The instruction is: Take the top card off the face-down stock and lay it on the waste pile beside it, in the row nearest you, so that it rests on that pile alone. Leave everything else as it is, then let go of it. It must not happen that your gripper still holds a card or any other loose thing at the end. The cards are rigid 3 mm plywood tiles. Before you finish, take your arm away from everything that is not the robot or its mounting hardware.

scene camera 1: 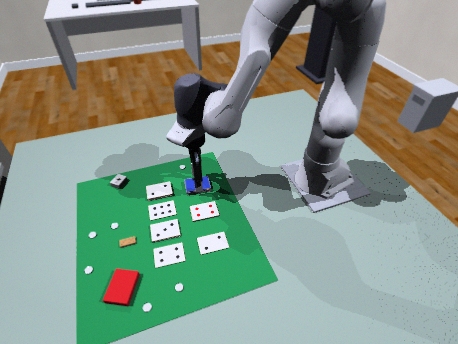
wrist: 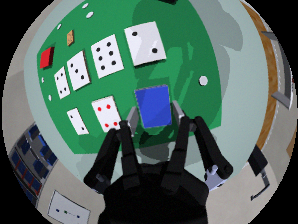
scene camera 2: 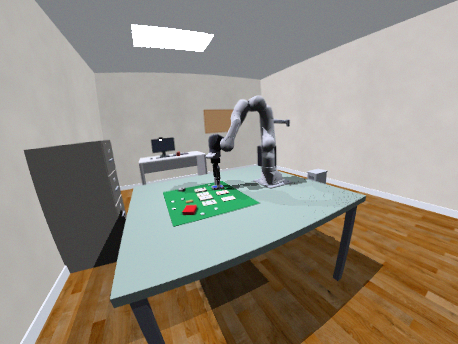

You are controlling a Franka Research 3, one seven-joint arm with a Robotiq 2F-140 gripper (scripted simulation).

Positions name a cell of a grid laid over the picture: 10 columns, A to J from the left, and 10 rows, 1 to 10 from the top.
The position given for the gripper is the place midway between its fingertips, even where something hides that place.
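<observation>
The scene includes a red box (scene camera 1: C9) and a green mat (scene camera 2: F6) and (wrist: G3), and the gripper (wrist: F5) is visible as well.
</observation>
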